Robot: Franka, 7 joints.
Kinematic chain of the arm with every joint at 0, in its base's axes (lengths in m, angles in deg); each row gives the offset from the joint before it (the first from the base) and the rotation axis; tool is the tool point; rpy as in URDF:
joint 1: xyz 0 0 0.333 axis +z
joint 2: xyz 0 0 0 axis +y
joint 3: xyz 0 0 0.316 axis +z
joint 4: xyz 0.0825 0 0 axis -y
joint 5: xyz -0.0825 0 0.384 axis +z
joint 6: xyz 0 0 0 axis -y
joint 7: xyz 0.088 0 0 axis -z
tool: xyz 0 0 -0.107 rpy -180 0 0
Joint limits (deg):
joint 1: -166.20..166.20
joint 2: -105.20..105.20
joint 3: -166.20..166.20
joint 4: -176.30..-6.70
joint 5: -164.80..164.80
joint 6: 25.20..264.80
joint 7: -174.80..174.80
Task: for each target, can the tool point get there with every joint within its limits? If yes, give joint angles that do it. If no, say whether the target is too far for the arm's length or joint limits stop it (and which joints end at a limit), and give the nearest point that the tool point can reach.
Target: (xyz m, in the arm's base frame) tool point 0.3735 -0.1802 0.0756
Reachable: yes | joints -40.25 32.51 3.76 -139.52 102.41 108.27 -139.55
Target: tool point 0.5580 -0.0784 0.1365
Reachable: yes | joints 16.02 40.15 -29.01 -108.86 -135.91 172.94 -30.39
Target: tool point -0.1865 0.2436 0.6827
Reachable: yes | joints 62.91 89.32 138.32 -108.93 10.31 57.41 23.78
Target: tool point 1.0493 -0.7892 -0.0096
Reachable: no: too far | nearest point 0.6634 -0.4990 0.1164 | short by 0.499 m
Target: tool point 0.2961 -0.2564 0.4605
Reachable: yes | joints -133.75 36.08 111.76 -119.27 -25.95 50.59 -10.39
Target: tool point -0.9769 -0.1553 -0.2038
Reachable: no: too far | nearest point -0.7447 -0.1184 -0.0762 | short by 0.268 m
